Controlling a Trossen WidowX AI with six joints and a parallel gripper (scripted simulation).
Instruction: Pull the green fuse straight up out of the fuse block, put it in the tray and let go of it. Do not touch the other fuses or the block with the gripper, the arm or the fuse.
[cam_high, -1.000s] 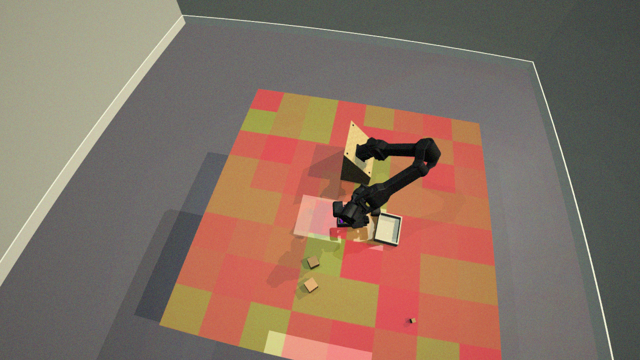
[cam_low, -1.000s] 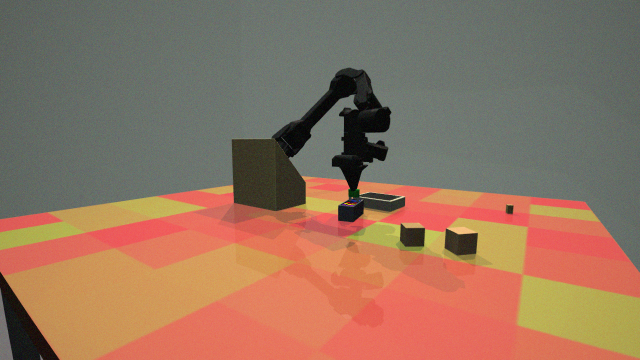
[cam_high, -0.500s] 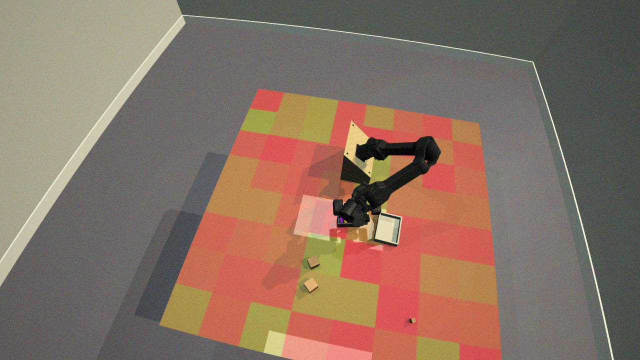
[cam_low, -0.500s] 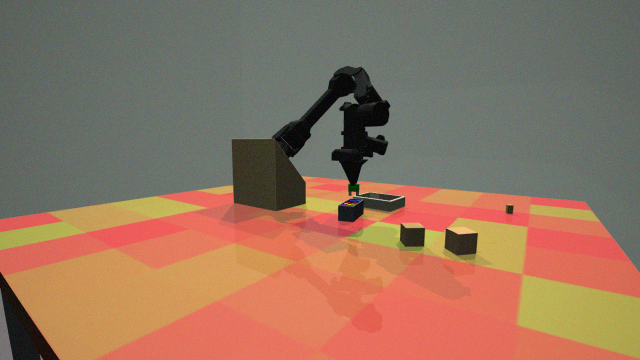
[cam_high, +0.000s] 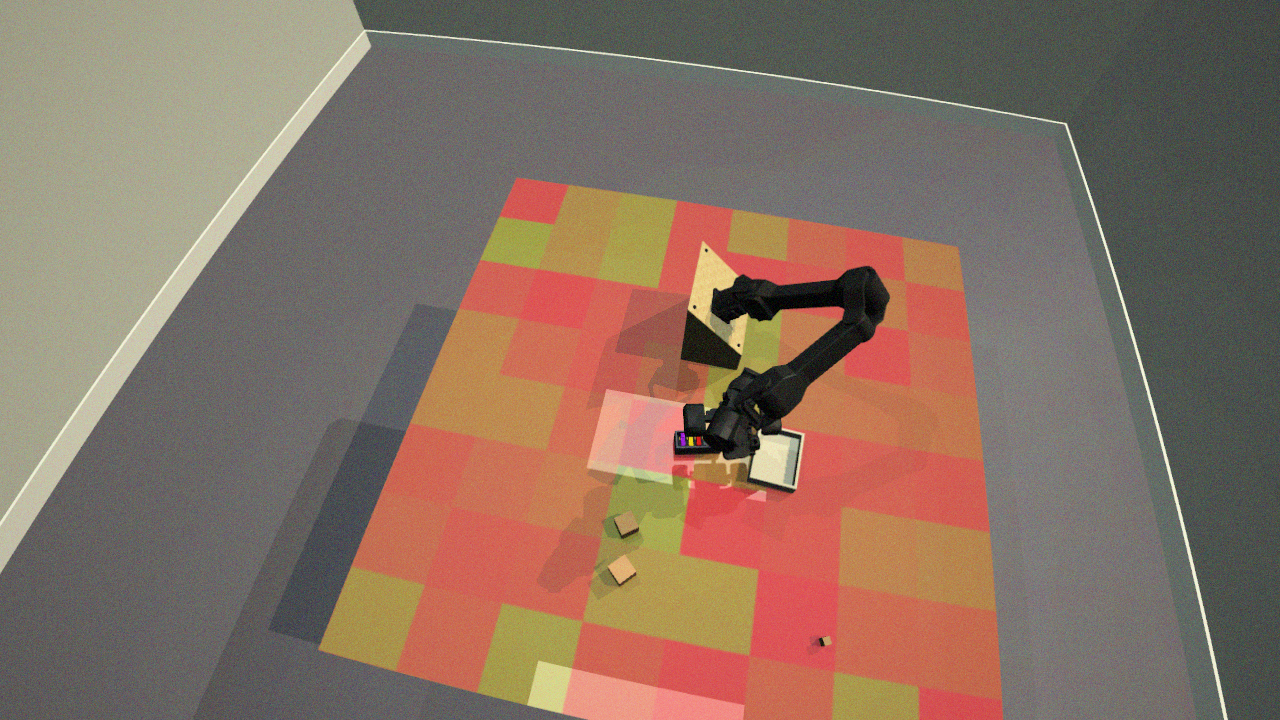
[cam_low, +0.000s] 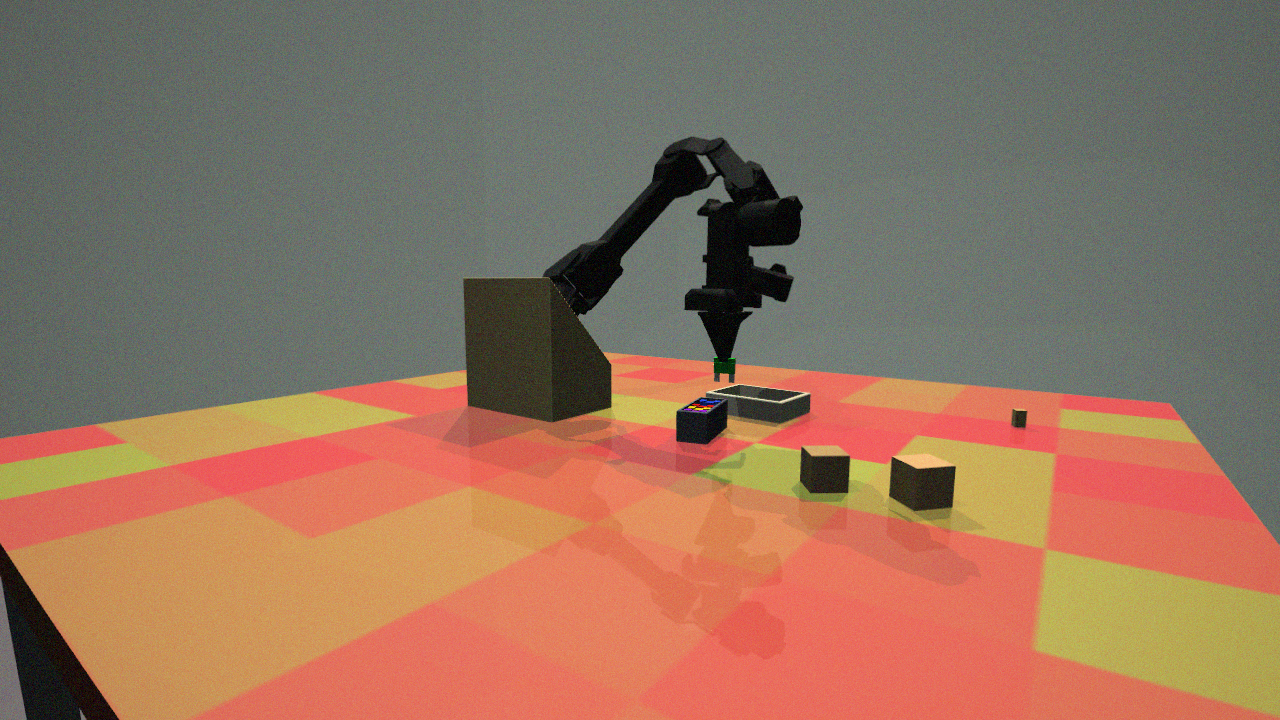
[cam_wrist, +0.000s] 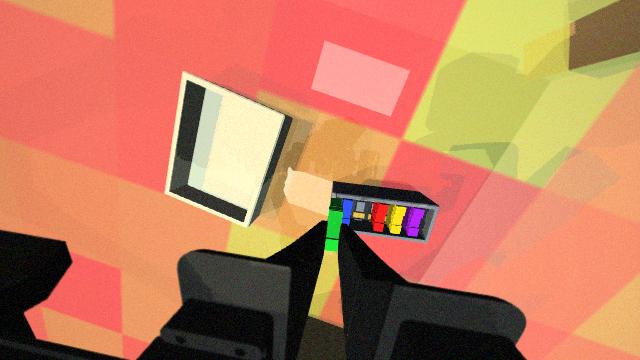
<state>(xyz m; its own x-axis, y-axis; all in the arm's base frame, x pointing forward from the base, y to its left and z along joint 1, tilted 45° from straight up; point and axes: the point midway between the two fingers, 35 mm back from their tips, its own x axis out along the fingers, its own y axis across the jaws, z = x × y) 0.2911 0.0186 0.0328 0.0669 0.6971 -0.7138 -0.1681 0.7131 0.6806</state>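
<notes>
My gripper tip is now 120 mm to the right of the tray and 90 mm above it. From my gripper tip the other things lie so: green fuse 10 mm below; then tiny cube 360 mm ahead, 230 mm to the left, 80 mm below.
</notes>
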